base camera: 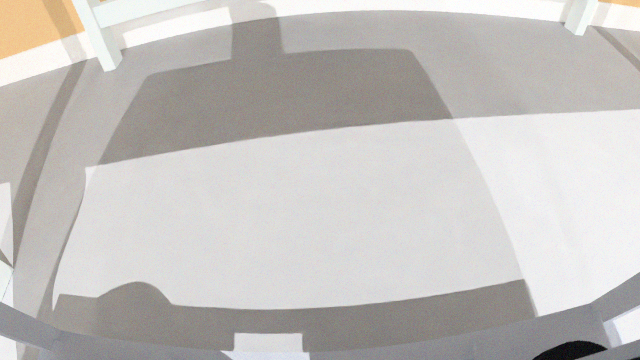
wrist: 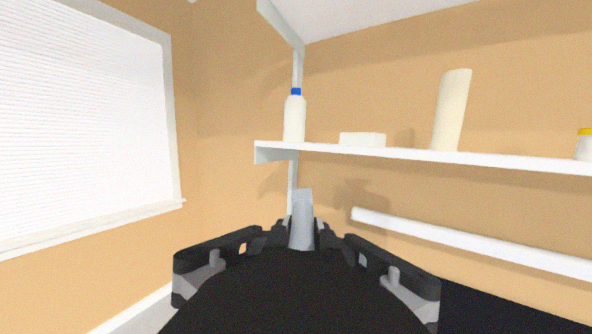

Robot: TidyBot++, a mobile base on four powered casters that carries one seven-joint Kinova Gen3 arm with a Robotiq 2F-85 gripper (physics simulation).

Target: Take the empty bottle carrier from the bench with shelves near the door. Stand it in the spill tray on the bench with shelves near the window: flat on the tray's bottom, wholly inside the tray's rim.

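Note:
There's a grey bottle carrier (wrist: 301, 238), and that carrier is out of frame in the base camera view. You'd also see a bench with shelves (wrist: 264, 151) and a window (wrist: 95, 133), and then there's the gripper (wrist: 302, 224).

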